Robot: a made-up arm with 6 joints. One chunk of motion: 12 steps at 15 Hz.
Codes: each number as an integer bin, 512 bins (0 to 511) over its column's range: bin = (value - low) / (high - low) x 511, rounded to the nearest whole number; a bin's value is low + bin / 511 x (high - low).
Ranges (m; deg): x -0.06..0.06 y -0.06..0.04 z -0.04..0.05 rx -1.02..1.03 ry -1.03..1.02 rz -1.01..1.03
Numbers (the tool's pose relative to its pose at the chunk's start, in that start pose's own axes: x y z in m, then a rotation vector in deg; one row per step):
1: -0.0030 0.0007 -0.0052 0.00 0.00 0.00
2: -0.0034 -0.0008 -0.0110 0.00 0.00 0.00
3: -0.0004 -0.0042 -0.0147 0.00 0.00 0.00
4: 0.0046 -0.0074 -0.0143 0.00 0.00 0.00
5: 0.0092 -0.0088 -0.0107 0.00 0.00 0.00
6: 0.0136 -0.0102 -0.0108 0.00 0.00 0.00
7: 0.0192 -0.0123 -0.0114 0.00 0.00 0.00
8: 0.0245 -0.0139 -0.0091 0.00 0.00 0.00
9: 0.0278 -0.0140 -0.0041 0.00 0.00 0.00
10: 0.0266 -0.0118 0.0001 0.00 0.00 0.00
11: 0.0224 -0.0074 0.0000 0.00 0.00 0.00
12: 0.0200 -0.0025 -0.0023 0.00 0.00 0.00
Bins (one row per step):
1: 243 310 198 254 257 253
2: 241 303 165 254 257 253
3: 254 285 144 254 257 253
4: 275 269 146 254 257 253
5: 295 262 166 254 257 253
6: 313 254 166 254 257 253
7: 337 244 162 254 257 253
8: 360 236 175 254 257 253
9: 374 235 204 254 257 253
10: 369 246 228 254 257 253
11: 351 269 227 254 257 253
12: 341 294 214 254 257 253

